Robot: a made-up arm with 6 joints. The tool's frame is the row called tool.
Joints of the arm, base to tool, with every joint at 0 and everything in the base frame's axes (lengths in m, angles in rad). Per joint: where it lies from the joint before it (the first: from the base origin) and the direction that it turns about. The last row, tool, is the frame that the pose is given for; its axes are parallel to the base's.
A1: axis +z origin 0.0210 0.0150 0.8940
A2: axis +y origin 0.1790 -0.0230 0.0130
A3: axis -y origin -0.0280 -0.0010 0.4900
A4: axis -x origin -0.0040 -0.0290 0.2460
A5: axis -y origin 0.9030 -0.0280 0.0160
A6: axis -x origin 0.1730 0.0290 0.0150
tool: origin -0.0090 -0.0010 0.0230
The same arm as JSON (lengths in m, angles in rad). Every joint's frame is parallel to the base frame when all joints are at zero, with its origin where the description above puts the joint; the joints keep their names.
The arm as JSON. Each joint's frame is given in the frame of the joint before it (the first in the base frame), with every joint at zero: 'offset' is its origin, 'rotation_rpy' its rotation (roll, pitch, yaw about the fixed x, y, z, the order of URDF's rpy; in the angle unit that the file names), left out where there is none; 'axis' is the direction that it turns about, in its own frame. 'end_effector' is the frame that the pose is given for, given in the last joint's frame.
{"length_unit": "m", "angle_unit": "rad", "chain": [
  {"id": "A1", "offset": [0.021, 0.015, 0.894], "axis": [0.0, 0.0, 1.0]},
  {"id": "A2", "offset": [0.179, -0.023, 0.013], "axis": [0.0, 1.0, 0.0]},
  {"id": "A3", "offset": [-0.028, -0.001, 0.49], "axis": [0.0, -1.0, 0.0]},
  {"id": "A4", "offset": [-0.004, -0.029, 0.246], "axis": [-1.0, 0.0, 0.0]},
  {"id": "A5", "offset": [0.903, -0.028, 0.016], "axis": [0.0, -1.0, 0.0]},
  {"id": "A6", "offset": [0.173, 0.029, 0.015], "axis": [-1.0, 0.0, 0.0]}
], "end_effector": {"offset": [-0.009, -0.001, 0.023]}}

